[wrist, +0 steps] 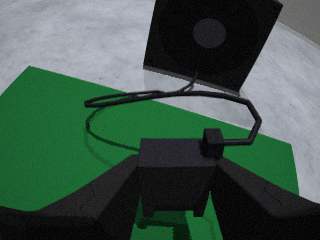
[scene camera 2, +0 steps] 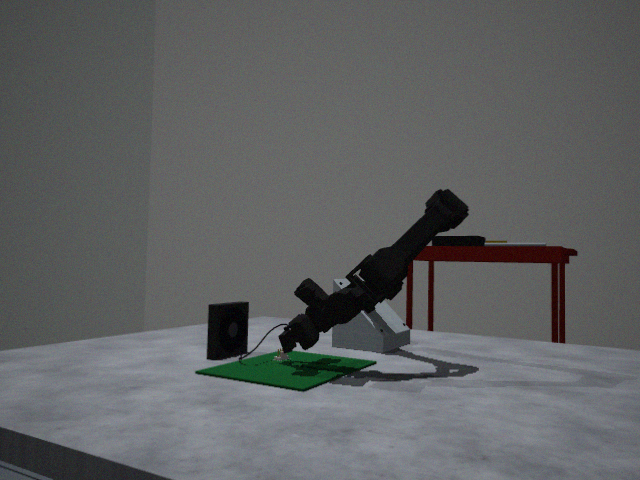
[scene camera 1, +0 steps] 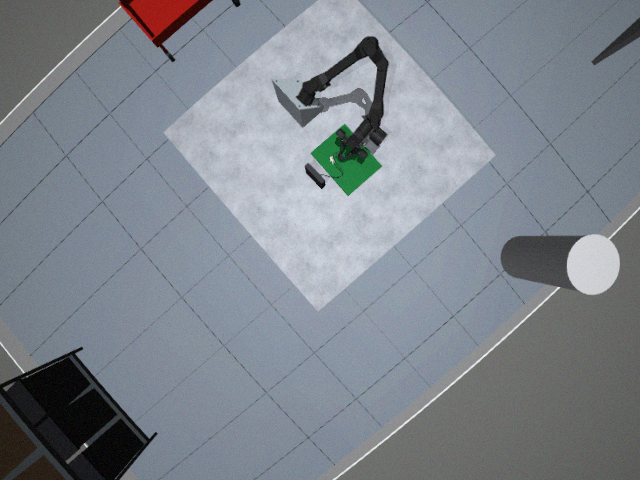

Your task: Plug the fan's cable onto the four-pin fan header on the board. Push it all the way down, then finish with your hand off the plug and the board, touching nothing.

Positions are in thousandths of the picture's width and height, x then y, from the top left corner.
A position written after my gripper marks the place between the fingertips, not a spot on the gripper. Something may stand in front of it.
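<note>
My gripper (scene camera 2: 445, 703), (wrist: 548, 681). Green board (scene camera 1: 557, 355), (wrist: 189, 606). Black fan (scene camera 2: 355, 672). Black plug (wrist: 548, 723).
</note>
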